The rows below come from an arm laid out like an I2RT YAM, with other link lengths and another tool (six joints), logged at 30 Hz.
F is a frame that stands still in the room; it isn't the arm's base.
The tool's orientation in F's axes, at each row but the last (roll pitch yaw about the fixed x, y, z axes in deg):
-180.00, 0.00, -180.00
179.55, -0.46, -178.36
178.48, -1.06, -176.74
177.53, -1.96, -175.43
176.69, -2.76, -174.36
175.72, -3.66, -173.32
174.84, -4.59, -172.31
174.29, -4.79, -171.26
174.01, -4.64, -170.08
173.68, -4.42, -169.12
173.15, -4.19, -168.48
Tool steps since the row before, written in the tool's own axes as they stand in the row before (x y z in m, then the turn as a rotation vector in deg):
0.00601, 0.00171, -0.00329, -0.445, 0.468, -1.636
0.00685, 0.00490, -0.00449, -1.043, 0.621, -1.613
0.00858, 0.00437, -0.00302, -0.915, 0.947, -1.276
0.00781, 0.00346, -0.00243, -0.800, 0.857, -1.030
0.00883, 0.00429, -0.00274, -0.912, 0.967, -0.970
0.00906, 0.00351, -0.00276, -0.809, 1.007, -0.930
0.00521, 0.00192, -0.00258, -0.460, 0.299, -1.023
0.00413, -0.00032, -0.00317, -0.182, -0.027, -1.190
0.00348, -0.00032, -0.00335, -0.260, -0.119, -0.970
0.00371, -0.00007, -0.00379, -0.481, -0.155, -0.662
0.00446, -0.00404, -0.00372, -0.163, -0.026, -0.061
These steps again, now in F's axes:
-0.00601, 0.00171, 0.00329, 0.445, 0.468, 1.636
-0.00695, 0.00467, 0.00458, 1.038, 0.638, 1.609
-0.00875, 0.00380, 0.00329, 0.885, 0.965, 1.284
-0.00796, 0.00273, 0.00284, 0.769, 0.876, 1.038
-0.00904, 0.00325, 0.00340, 0.866, 0.999, 0.979
-0.00917, 0.00224, 0.00359, 0.757, 1.030, 0.949
-0.00515, 0.00100, 0.00315, 0.510, 0.276, 1.006
-0.00371, -0.00121, 0.00346, 0.299, -0.101, 1.162
-0.00304, -0.00121, 0.00357, 0.369, -0.158, 0.928
-0.00326, -0.00112, 0.00403, 0.562, -0.123, 0.602
-0.00324, -0.00521, 0.00353, 0.170, 0.001, 0.045

